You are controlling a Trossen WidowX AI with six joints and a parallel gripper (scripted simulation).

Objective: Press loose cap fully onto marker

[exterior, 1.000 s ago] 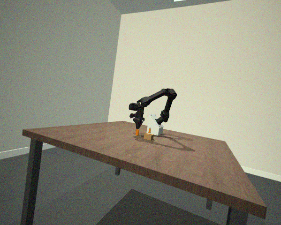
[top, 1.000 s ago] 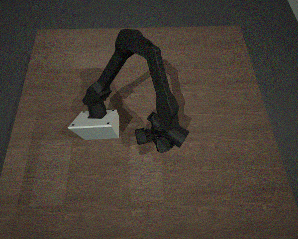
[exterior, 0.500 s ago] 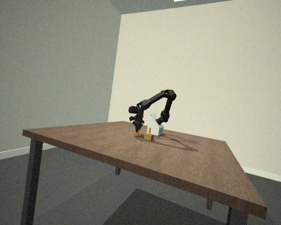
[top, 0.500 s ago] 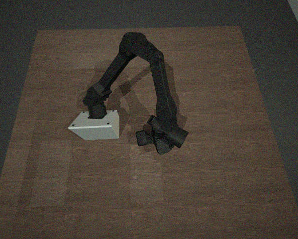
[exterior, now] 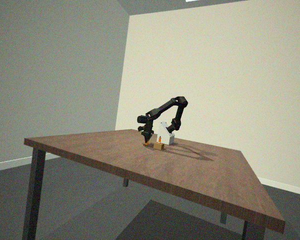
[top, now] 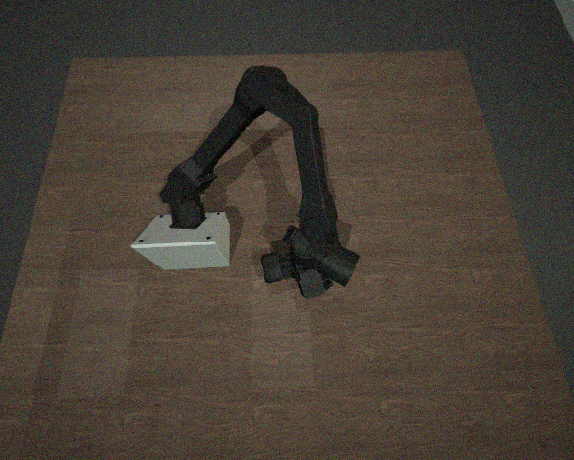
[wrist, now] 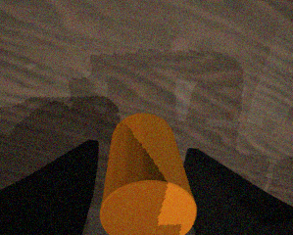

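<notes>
Right now my gripper tip is 30 mm short of the holder block, 130 mm to the right of it and 10 mm below it. Round my gripper tip: orange cap 10 mm above.
</notes>
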